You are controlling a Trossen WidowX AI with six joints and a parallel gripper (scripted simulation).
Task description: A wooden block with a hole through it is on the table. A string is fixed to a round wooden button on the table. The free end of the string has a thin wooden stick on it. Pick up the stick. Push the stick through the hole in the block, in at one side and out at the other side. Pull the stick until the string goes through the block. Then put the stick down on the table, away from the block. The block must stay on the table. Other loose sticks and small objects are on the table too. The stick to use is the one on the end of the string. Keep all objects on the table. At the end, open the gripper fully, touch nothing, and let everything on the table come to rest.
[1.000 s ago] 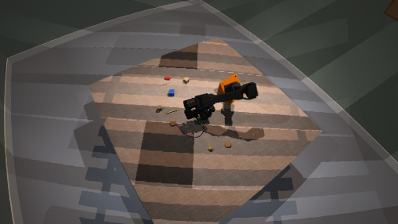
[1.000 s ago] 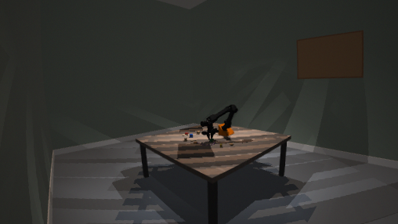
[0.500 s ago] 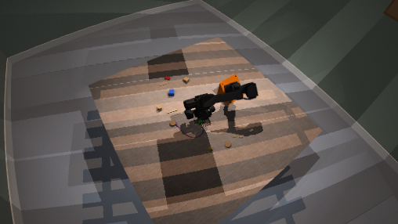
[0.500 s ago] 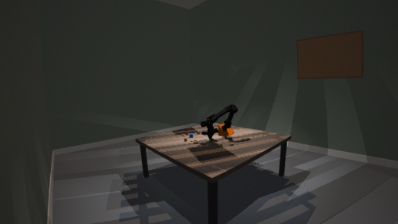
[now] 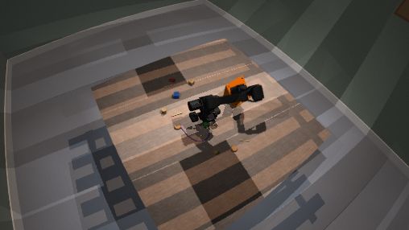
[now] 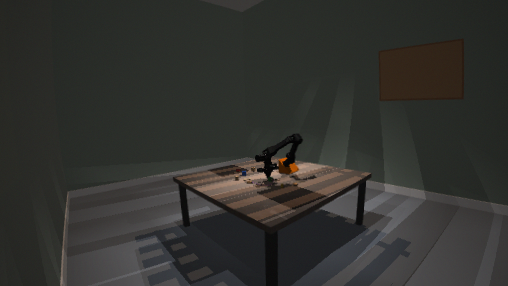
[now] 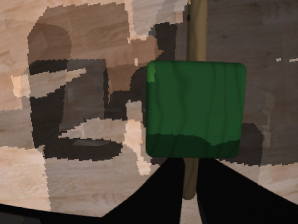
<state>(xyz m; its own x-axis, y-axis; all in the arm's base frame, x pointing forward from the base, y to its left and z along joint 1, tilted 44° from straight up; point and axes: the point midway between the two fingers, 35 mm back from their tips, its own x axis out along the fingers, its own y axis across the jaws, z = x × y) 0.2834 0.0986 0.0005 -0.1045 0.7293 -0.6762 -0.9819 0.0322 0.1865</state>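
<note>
The green wooden block is 30 mm to the left of my gripper tip. From my gripper tip the other things lie so: thin wooden stick: 40 mm to the left, 10 mm ahead; round wooden button: 160 mm ahead, 50 mm to the right; cylinder: 200 mm to the right, 190 mm ahead, 10 mm above.
</note>
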